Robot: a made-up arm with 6 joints. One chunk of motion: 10 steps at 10 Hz.
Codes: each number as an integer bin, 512 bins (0 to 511) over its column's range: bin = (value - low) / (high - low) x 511, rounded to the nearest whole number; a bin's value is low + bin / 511 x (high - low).
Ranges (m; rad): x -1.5..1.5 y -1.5..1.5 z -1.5..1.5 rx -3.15..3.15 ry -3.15..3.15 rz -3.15..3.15
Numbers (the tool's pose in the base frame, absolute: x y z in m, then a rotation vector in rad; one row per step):
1: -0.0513 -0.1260 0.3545 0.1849 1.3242 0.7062
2: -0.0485 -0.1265 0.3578 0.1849 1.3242 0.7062
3: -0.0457 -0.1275 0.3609 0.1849 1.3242 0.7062
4: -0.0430 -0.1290 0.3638 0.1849 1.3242 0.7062
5: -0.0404 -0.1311 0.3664 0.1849 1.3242 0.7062
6: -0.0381 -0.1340 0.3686 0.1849 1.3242 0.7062
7: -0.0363 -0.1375 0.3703 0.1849 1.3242 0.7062
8: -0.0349 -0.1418 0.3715 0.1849 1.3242 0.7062
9: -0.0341 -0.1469 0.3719 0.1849 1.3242 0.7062
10: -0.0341 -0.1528 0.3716 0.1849 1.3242 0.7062
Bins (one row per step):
1: 247 234 316 270 363 313
2: 247 234 316 270 363 313
3: 248 234 317 270 363 313
4: 248 234 317 270 363 313
5: 249 233 318 270 363 313
6: 249 233 318 270 363 313
7: 249 232 319 270 363 313
8: 250 231 319 270 363 313
9: 250 230 319 270 363 313
10: 250 229 319 270 363 313

